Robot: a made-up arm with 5 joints.
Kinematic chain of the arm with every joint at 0, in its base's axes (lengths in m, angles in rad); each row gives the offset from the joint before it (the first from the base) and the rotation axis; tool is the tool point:
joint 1: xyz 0 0 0.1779 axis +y
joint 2: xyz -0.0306 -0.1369 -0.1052 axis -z
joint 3: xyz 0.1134 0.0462 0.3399 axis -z
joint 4: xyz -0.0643 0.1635 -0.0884 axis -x
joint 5: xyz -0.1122 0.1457 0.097 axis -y
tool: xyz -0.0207 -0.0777 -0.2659
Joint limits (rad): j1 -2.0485..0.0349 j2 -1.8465..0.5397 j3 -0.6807..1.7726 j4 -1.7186..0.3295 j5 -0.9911..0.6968
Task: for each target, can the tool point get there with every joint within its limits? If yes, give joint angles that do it. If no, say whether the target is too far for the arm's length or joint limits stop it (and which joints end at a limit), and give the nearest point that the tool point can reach.
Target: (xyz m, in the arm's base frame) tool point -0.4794 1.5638 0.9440
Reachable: no: too far | nearest point -0.1790 0.4189 0.3785 | short by 1.312 m
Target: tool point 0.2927 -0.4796 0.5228
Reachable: no: joint limits stop it (at a limit: joint 2, joint 3) | nearest point 0.2537 -0.3331 0.4768 | short by 0.158 m
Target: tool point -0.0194 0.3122 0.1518
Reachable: yes | joints -0.5594 -0.6869 1.3922 0.0584 -0.2628
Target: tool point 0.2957 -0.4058 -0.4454
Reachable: no: joint limits stop it (at a limit: joint 1, joint 2, joint 5) | nearest point 0.1403 -0.2884 -0.3148 | short by 0.234 m
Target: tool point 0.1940 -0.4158 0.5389
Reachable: no: joint limits stop it (at a limit: joint 2, joint 3) | nearest point 0.1804 -0.3373 0.5136 | short by 0.084 m
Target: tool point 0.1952 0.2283 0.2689
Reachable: yes | joints -0.3723 -0.3497 1.3226 -0.3665 0.1897
